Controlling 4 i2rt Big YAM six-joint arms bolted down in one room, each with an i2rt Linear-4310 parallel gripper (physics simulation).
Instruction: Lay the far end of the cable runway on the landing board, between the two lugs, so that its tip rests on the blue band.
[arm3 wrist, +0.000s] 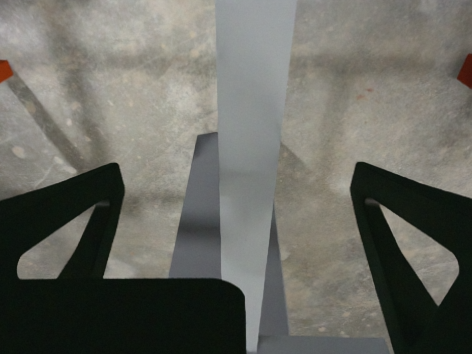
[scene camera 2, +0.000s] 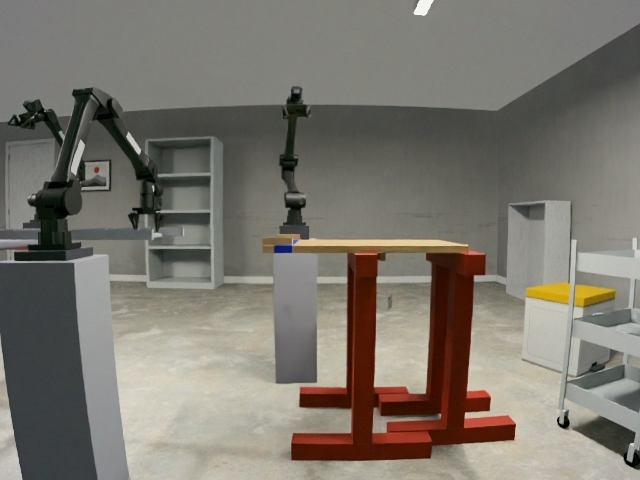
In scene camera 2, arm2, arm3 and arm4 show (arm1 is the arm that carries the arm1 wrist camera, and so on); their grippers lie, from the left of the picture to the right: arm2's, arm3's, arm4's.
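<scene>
The cable runway (arm3 wrist: 252, 100) (scene camera 2: 113, 234) is a long grey beam. In the arm3 wrist view it runs top to bottom between arm3's fingers, apart from both. Arm3's gripper (arm3 wrist: 239, 172) (scene camera 2: 146, 226) is open, pointing down over the runway's right part. The wooden landing board (scene camera 2: 377, 245) lies to the right, with a gap between it and the runway. Its blue band (scene camera 2: 283, 249) is at its left end, beside a wooden lug (scene camera 2: 276, 240); the lugs partly hide each other. Arm2's gripper (scene camera 2: 19, 121) and arm4's gripper (scene camera 2: 296, 111) are raised, open and empty. Arm1's gripper does not show.
Red trestles (scene camera 2: 363, 335) stand under the landing board. Arm3's grey pedestal (scene camera 2: 38, 361) is at the left; arm4's pedestal (scene camera 2: 295, 320) stands behind the board's left end. A white trolley (scene camera 2: 572, 289), a yellow-topped bin (scene camera 2: 568, 292) and a shelf unit (scene camera 2: 217, 206) stand around.
</scene>
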